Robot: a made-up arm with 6 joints.
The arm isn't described. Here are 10 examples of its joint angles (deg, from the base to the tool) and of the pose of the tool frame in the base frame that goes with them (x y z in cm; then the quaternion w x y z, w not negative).
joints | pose
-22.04 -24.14 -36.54 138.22 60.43 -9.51 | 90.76 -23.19 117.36 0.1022 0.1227 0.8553 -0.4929
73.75 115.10 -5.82 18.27 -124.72 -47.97 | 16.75 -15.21 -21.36 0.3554 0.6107 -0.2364 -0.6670
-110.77 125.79 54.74 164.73 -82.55 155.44 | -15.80 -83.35 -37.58 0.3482 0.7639 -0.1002 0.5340
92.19 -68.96 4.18 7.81 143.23 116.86 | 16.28 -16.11 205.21 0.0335 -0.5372 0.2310 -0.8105
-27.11 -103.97 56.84 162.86 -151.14 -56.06 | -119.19 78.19 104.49 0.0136 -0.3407 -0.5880 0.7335
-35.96 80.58 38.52 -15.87 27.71 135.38 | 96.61 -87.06 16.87 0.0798 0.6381 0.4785 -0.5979
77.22 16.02 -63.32 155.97 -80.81 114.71 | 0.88 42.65 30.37 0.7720 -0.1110 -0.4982 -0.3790
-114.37 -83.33 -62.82 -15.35 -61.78 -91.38 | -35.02 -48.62 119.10 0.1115 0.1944 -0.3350 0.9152
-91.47 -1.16 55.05 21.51 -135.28 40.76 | -16.39 -60.12 222.92 0.5808 -0.7870 0.1455 -0.1491
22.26 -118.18 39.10 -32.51 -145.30 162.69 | -116.00 -61.76 115.08 0.8188 0.1344 0.2833 -0.4809
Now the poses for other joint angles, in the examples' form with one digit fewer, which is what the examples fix.
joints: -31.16 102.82 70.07 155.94 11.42 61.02
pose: 132.5 -64.7 22.3 0.350 -0.143 0.376 -0.846
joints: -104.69 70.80 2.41 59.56 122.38 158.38
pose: -27.6 -94.5 9.0 0.470 0.473 -0.026 -0.745
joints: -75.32 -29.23 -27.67 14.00 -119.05 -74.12
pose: 5.3 -84.9 131.3 0.307 -0.495 0.703 -0.407
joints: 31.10 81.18 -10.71 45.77 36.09 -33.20
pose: 56.1 15.6 -15.7 0.648 -0.306 -0.670 0.192
